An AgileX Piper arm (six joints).
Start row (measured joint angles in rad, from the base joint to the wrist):
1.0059 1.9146 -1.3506 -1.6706 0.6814 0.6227
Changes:
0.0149 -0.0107 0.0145 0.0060 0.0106 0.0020
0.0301 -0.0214 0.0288 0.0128 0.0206 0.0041
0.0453 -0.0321 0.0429 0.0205 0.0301 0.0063
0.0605 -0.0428 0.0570 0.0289 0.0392 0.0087
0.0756 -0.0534 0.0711 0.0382 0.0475 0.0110
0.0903 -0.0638 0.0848 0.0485 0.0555 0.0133
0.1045 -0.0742 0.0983 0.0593 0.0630 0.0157
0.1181 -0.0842 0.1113 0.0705 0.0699 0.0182
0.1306 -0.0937 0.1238 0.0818 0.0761 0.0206
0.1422 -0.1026 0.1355 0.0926 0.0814 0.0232
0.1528 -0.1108 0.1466 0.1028 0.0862 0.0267
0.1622 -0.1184 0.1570 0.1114 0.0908 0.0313
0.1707 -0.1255 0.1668 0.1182 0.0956 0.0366
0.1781 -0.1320 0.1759 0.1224 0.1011 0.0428
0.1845 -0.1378 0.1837 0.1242 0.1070 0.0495
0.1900 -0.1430 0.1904 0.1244 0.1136 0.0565
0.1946 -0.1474 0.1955 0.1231 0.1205 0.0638
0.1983 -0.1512 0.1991 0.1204 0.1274 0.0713
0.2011 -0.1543 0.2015 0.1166 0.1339 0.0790
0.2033 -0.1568 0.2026 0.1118 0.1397 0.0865
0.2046 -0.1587 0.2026 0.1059 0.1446 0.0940
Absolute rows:
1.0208 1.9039 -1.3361 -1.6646 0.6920 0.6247
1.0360 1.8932 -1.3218 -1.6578 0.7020 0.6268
1.0512 1.8825 -1.3077 -1.6501 0.7115 0.6290
1.0664 1.8718 -1.2936 -1.6417 0.7206 0.6314
1.0815 1.8612 -1.2795 -1.6324 0.7289 0.6337
1.0962 1.8508 -1.2658 -1.6221 0.7369 0.6360
1.1104 1.8404 -1.2523 -1.6113 0.7444 0.6384
1.1240 1.8304 -1.2393 -1.6001 0.7513 0.6409
1.1365 1.8209 -1.2268 -1.5888 0.7575 0.6433
1.1481 1.8120 -1.2151 -1.5780 0.7628 0.6459
1.1587 1.8038 -1.2040 -1.5678 0.7676 0.6494
1.1681 1.7962 -1.1936 -1.5592 0.7722 0.6540
1.1766 1.7891 -1.1838 -1.5524 0.7770 0.6593
1.1840 1.7826 -1.1747 -1.5482 0.7825 0.6655
1.1904 1.7768 -1.1669 -1.5464 0.7884 0.6722
1.1959 1.7716 -1.1602 -1.5462 0.7950 0.6792
1.2005 1.7672 -1.1551 -1.5475 0.8019 0.6865
1.2042 1.7634 -1.1515 -1.5502 0.8088 0.6940
1.2070 1.7603 -1.1491 -1.5540 0.8153 0.7017
1.2092 1.7578 -1.1480 -1.5588 0.8211 0.7092
1.2105 1.7559 -1.1480 -1.5647 0.8260 0.7167

